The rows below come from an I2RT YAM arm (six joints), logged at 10 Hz.
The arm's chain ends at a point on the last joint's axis. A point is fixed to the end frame.
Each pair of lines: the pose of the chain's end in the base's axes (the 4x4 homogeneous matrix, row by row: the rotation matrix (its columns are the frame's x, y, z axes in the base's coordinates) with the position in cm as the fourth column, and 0 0 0 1 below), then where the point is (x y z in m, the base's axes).
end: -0.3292, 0.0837, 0.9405, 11.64; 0.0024, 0.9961, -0.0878, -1.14; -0.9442, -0.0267, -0.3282, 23.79; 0, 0, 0, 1
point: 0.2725 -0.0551 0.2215
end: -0.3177, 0.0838, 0.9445, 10.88; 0.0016, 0.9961, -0.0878, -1.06; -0.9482, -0.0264, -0.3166, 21.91; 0, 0, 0, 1
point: 0.2651 -0.0542 0.2046
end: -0.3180, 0.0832, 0.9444, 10.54; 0.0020, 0.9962, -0.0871, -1.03; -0.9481, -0.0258, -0.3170, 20.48; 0, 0, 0, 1
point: 0.2617 -0.0538 0.1903
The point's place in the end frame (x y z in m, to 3 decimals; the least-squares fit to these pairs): -0.036 -0.030 0.156
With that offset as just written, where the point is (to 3 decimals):
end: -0.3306, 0.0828, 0.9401, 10.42; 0.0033, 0.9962, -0.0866, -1.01; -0.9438, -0.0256, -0.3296, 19.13; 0, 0, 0, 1
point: 0.260 -0.054 0.175
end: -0.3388, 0.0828, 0.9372, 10.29; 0.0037, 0.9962, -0.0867, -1.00; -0.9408, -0.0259, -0.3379, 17.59; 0, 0, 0, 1
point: 0.259 -0.054 0.158
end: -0.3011, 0.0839, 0.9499, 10.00; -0.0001, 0.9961, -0.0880, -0.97; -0.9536, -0.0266, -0.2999, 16.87; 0, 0, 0, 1
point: 0.257 -0.053 0.157
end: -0.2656, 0.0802, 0.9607, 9.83; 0.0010, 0.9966, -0.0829, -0.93; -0.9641, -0.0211, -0.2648, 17.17; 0, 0, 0, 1
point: 0.255 -0.052 0.166
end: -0.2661, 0.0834, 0.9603, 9.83; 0.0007, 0.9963, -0.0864, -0.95; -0.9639, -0.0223, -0.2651, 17.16; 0, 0, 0, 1
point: 0.255 -0.053 0.166
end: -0.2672, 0.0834, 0.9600, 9.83; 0.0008, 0.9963, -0.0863, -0.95; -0.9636, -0.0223, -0.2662, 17.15; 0, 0, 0, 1
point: 0.255 -0.053 0.165
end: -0.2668, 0.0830, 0.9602, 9.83; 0.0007, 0.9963, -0.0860, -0.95; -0.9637, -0.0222, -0.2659, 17.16; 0, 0, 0, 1
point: 0.255 -0.053 0.165
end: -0.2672, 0.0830, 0.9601, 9.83; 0.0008, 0.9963, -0.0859, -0.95; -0.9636, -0.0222, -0.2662, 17.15; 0, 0, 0, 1
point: 0.255 -0.053 0.165
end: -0.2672, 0.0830, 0.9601, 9.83; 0.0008, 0.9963, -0.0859, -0.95; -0.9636, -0.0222, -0.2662, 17.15; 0, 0, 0, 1
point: 0.255 -0.053 0.165
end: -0.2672, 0.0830, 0.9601, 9.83; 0.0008, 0.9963, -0.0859, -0.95; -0.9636, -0.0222, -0.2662, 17.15; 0, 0, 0, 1
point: 0.255 -0.053 0.165
